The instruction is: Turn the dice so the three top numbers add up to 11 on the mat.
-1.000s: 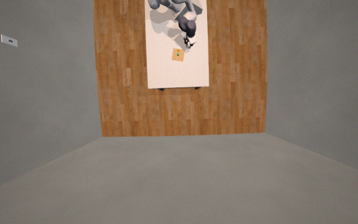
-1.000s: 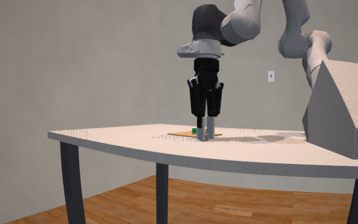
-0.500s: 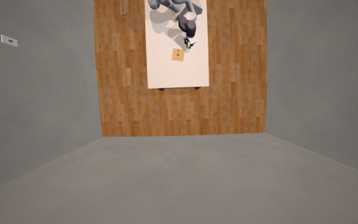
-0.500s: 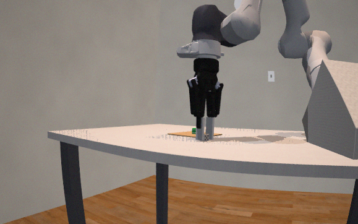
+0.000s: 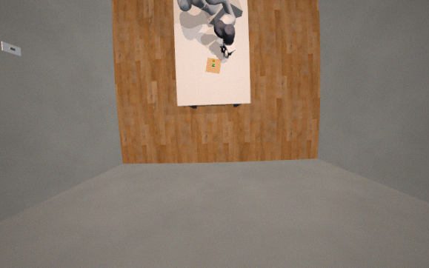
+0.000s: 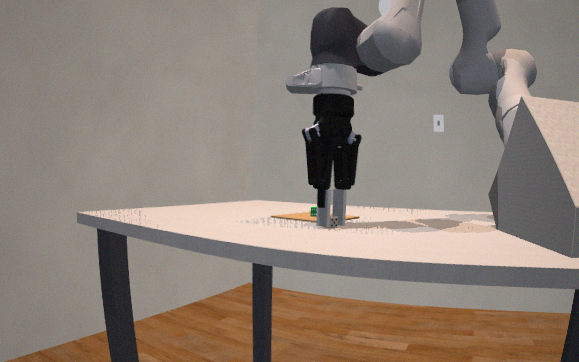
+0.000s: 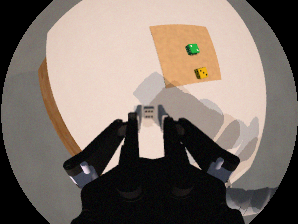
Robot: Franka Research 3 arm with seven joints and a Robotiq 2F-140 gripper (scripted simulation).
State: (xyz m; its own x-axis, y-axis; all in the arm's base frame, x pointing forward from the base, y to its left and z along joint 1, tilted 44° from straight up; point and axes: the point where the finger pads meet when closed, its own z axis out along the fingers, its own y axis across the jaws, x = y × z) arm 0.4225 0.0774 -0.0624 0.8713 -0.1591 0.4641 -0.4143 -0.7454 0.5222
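My hand is 3 cm above the white die. The rest, counted from my hand: yellow die 3 cm ahead, 13 cm to the right, 2 cm below; green die 8 cm ahead, 13 cm to the right, 2 cm below; tan mat 8 cm ahead, 13 cm to the right, 3 cm below.
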